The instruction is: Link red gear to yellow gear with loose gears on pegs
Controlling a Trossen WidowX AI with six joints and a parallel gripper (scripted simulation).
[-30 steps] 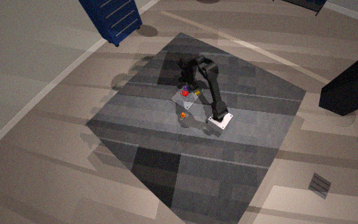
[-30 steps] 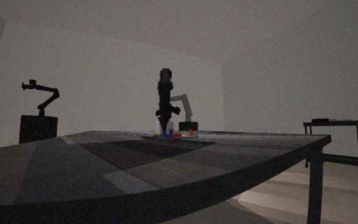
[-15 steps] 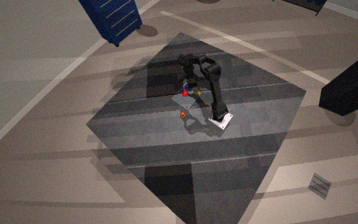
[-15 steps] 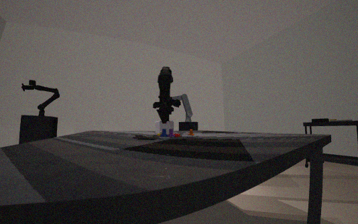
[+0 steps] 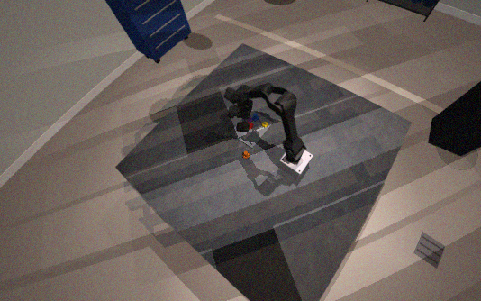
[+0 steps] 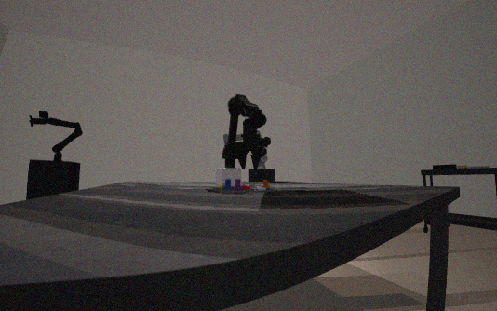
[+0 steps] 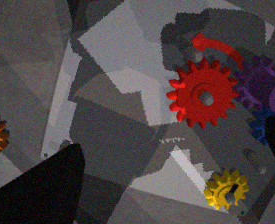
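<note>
My gripper tip is 140 mm to the right of the orange gear, 70 mm past it and 70 mm above it. Round my gripper tip: red gear (70 mm below, 30 mm to the right); then red arrow (80 mm below, 40 mm to the right, 40 mm ahead); then purple gear (70 mm to the right, 60 mm below, 20 mm ahead).
</note>
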